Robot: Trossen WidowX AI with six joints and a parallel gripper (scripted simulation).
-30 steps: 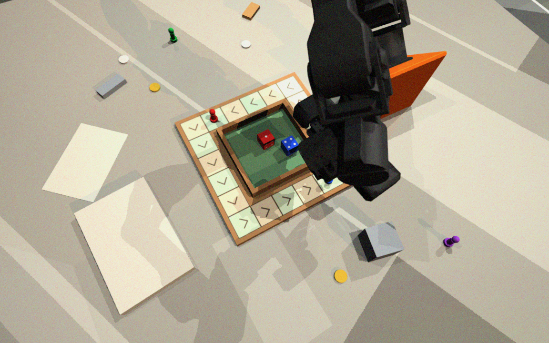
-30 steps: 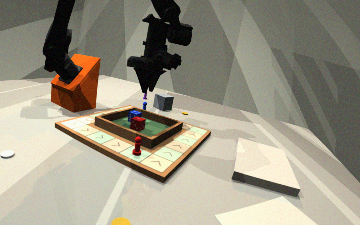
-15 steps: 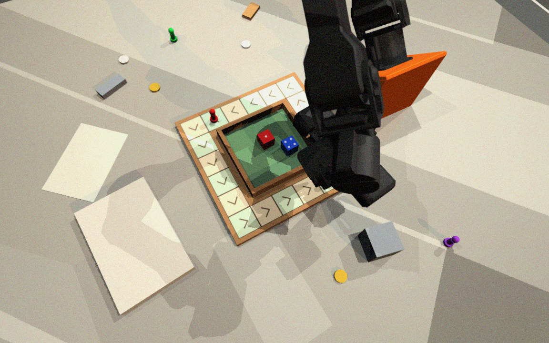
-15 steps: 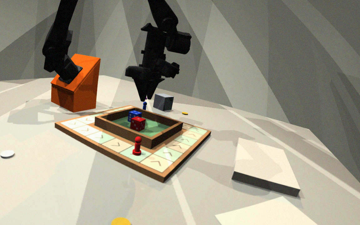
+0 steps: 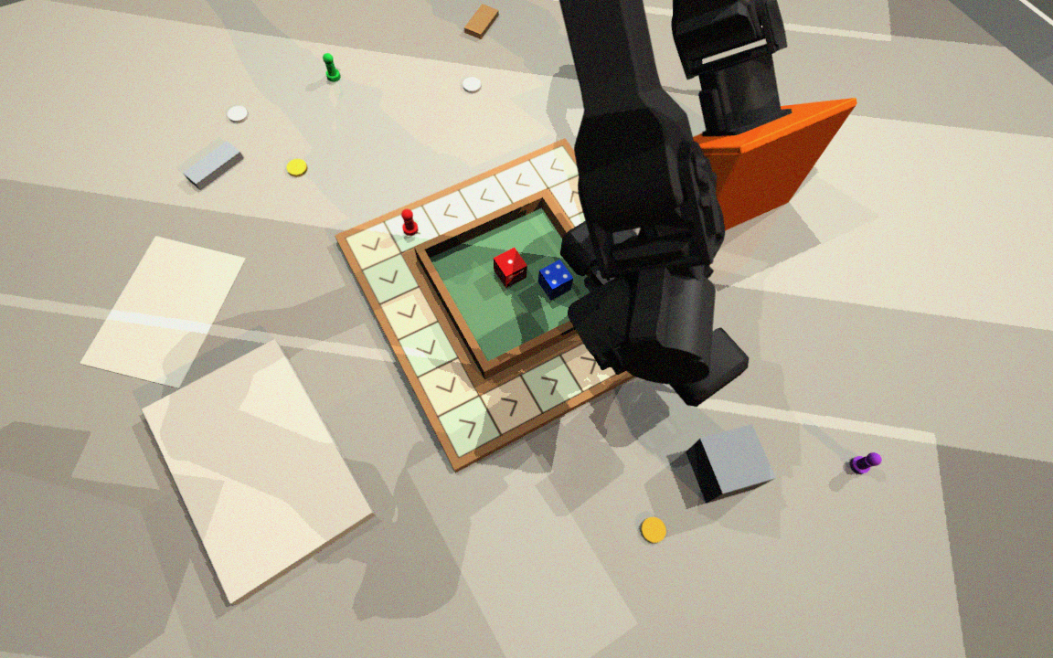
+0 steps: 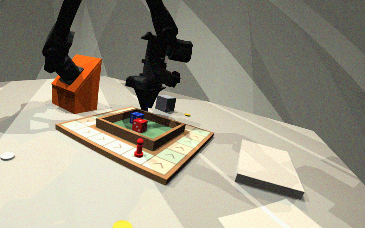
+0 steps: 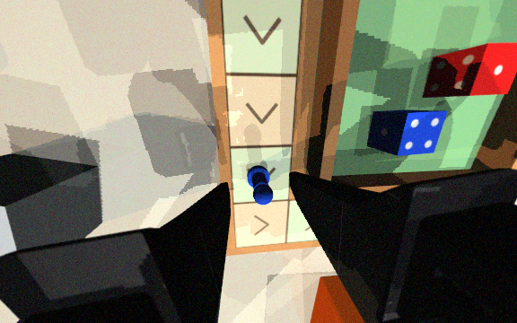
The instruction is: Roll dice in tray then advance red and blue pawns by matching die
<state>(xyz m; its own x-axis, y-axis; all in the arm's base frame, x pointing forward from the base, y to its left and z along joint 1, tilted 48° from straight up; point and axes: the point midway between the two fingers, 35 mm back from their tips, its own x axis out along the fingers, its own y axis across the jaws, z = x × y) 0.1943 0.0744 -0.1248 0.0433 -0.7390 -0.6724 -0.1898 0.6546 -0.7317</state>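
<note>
Now: gripper tip right at the blue pawn. From my gripper tip the other things lie so: green tray 8 cm ahead, 11 cm to the right, 2 cm below; then purple pawn 15 cm behind, 19 cm to the left, 1 cm below; then grey cube 2 cm behind, 14 cm to the left.
</note>
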